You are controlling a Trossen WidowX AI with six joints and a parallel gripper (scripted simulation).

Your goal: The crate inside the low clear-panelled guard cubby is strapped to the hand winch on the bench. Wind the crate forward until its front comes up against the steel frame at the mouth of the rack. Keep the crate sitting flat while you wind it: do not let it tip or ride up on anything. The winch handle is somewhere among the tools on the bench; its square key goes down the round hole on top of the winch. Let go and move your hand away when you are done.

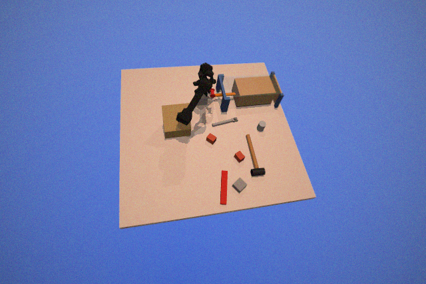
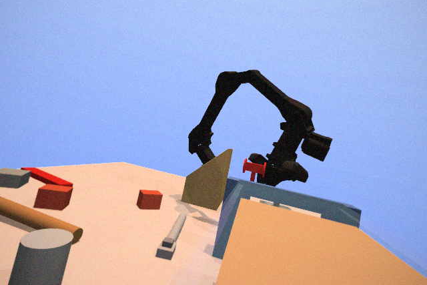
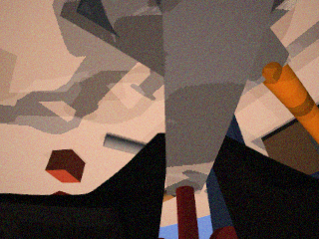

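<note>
Right now the red knob is 50 mm above my gripper tip, 30 mm to the right of it and 20 mm ahead of it. Also, from my gripper tip: grey winch: 90 mm below, 60 mm behind, 40 mm to the left; then blue steel frame: 120 mm ahead, 50 mm to the left, 20 mm below; then winch handle: 20 mm above.
</note>
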